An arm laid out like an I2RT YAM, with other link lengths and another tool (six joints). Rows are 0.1 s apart.
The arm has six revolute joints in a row. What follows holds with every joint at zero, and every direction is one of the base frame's.
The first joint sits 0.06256 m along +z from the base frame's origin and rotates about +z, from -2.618 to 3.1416 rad.
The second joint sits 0.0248 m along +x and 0.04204 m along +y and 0.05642 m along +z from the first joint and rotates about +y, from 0 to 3.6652 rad.
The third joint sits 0.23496 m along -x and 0.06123 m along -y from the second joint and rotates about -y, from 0 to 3.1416 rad.
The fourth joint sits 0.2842 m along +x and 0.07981 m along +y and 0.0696 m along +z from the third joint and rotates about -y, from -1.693 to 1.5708 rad.
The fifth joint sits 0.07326 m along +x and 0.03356 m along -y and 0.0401 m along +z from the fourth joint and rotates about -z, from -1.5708 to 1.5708 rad.
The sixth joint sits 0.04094 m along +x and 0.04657 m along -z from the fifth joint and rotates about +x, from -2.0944 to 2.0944 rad.
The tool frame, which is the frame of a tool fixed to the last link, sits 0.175 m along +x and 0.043 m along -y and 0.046 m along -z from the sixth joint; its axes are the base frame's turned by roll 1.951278, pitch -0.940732 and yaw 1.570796 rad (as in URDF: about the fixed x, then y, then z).
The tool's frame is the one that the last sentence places.
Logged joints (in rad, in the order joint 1, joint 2, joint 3, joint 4, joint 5, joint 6), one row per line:
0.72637 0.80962 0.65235 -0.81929 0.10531 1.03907
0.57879 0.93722 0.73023 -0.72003 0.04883 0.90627
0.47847 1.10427 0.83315 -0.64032 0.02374 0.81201
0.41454 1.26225 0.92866 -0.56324 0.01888 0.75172
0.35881 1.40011 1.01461 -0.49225 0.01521 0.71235
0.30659 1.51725 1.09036 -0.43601 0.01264 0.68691
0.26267 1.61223 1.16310 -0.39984 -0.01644 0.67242
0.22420 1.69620 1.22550 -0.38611 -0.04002 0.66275
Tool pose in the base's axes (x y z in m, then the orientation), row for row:
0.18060 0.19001 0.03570 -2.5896 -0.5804 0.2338
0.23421 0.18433 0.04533 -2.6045 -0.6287 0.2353
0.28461 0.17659 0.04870 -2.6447 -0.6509 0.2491
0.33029 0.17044 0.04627 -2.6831 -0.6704 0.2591
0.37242 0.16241 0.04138 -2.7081 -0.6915 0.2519
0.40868 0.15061 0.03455 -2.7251 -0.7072 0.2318
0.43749 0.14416 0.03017 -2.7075 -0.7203 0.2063
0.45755 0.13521 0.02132 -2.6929 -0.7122 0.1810
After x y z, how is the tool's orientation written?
As angles about the fixed x, y, z axes (roll, pitch, yaw), in radians.
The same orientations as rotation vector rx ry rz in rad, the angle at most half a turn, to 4 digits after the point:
-2.4167 -0.4931 -0.6478
-2.4089 -0.5056 -0.7124
-2.4299 -0.5178 -0.7508
-2.4513 -0.5242 -0.7877
-2.4667 -0.5132 -0.8281
-2.4831 -0.4872 -0.8633
-2.4718 -0.4651 -0.8820
-2.4735 -0.4378 -0.8756

